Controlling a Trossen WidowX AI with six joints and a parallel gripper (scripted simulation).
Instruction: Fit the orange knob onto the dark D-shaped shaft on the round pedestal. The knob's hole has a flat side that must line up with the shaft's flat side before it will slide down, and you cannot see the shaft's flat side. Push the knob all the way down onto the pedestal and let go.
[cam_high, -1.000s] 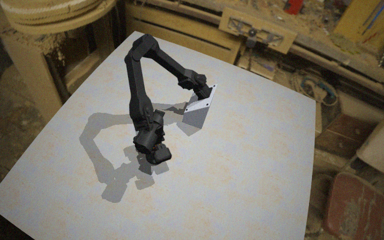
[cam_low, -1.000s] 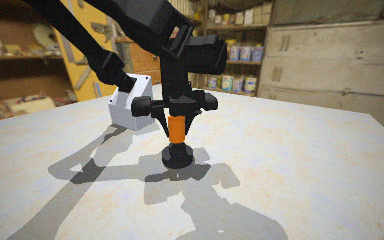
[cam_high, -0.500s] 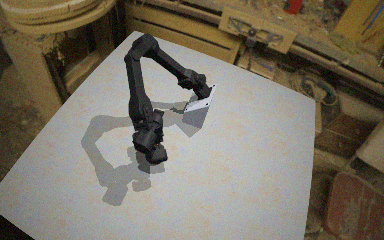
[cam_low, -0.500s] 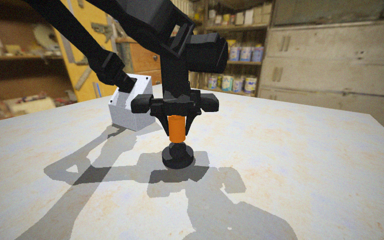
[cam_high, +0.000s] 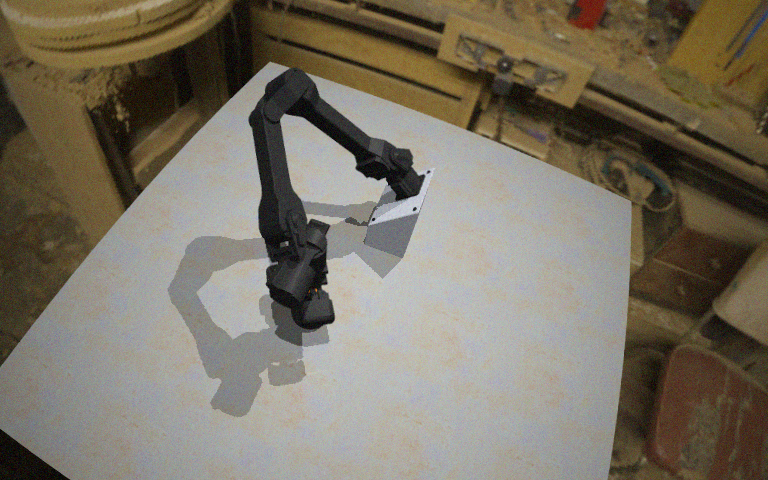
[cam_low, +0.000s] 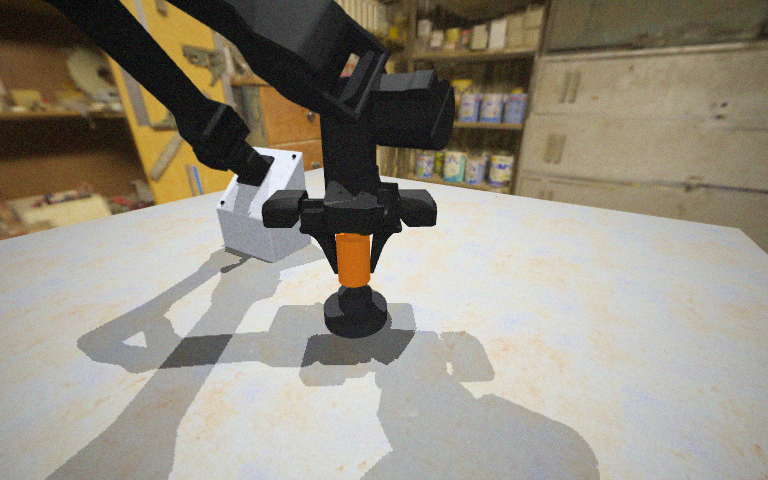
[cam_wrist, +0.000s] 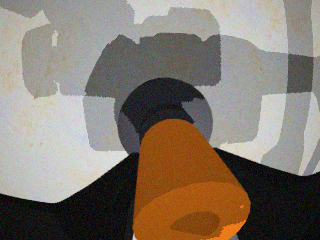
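My gripper tip is now 20 mm below the orange knob. The rest, counted from my gripper tip: dark round pedestal (40 mm below).
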